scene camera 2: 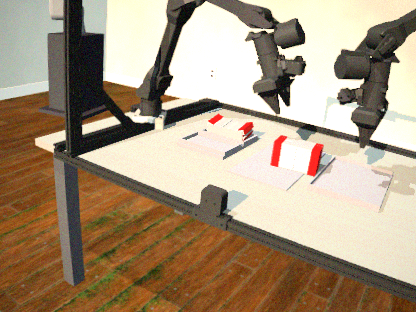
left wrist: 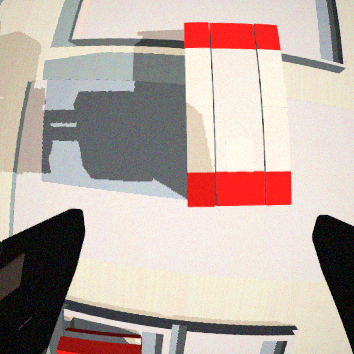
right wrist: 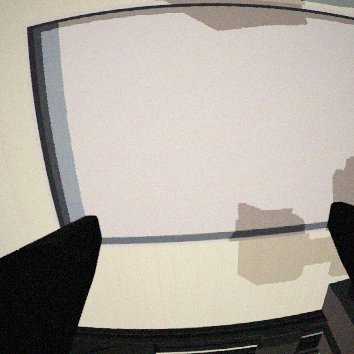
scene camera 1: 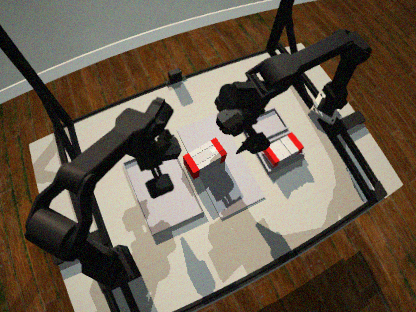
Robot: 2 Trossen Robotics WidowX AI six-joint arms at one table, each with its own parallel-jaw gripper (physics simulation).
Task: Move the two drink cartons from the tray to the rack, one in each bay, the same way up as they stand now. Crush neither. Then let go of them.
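Places are measured from the left arm's base along level axes (x ahead, y left, z up), in centimetres.
Pixels of known places: left gripper, fingertip midpoint: (scene camera 2: pixel 283 110) (left wrist: pixel 203 225) (scene camera 1: pixel 228 141); right gripper, fingertip midpoint: (scene camera 2: pixel 365 143) (right wrist: pixel 218 222) (scene camera 1: pixel 152 173); left arm's base, link origin: (scene camera 2: pixel 149 113) (scene camera 1: pixel 326 107); right arm's base, link origin: (scene camera 1: pixel 110 268).
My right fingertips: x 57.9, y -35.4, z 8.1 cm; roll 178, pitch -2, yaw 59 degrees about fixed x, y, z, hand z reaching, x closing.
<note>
For each thing: its top centre in the pictures, then the offset to it from my right fingertips. "spot": a spot on its surface instead.
- white carton with red ends, top centre: (scene camera 2: pixel 230 119) (scene camera 1: pixel 285 146) dy +28.2, dx -31.8, dz -5.6 cm
- rack, surface spot: (left wrist: pixel 230 328) spot: dy +15.1, dx -30.7, dz -10.8 cm
- second such carton, top centre: (left wrist: pixel 237 105) (scene camera 2: pixel 299 143) (scene camera 1: pixel 205 154) dy +8.3, dx -14.4, dz -4.5 cm
- small black block, surface spot: (scene camera 2: pixel 214 200) (scene camera 1: pixel 171 73) spot: dy -20.8, dx -36.6, dz -7.9 cm
One white carton with red ends (scene camera 1: pixel 283 149) (scene camera 2: pixel 231 125) sits in one bay of the rack (scene camera 2: pixel 240 146) (left wrist: pixel 230 328), on the right in scene camera 1; part of its red end shows low in the left wrist view. The rack's other bay is empty. A second such carton (scene camera 1: pixel 205 157) (scene camera 2: pixel 296 155) (left wrist: pixel 237 110) stands on the flat panel (scene camera 1: pixel 250 192) (scene camera 2: pixel 260 167) (left wrist: pixel 200 235) in the middle. My left gripper (scene camera 1: pixel 250 148) (scene camera 2: pixel 282 107) (left wrist: pixel 203 225) is open and empty, raised above the table near this carton. My right gripper (scene camera 1: pixel 159 186) (scene camera 2: pixel 364 145) (right wrist: pixel 218 222) is open and empty over the tray.
The wide, low-rimmed tray (scene camera 1: pixel 177 229) (scene camera 2: pixel 350 180) (left wrist: pixel 315 62) (right wrist: pixel 200 100) is empty, on the left in scene camera 1. A small black block (scene camera 1: pixel 175 75) (scene camera 2: pixel 214 200) is fixed at the table's edge. Dark frame posts stand at the table's sides.
</note>
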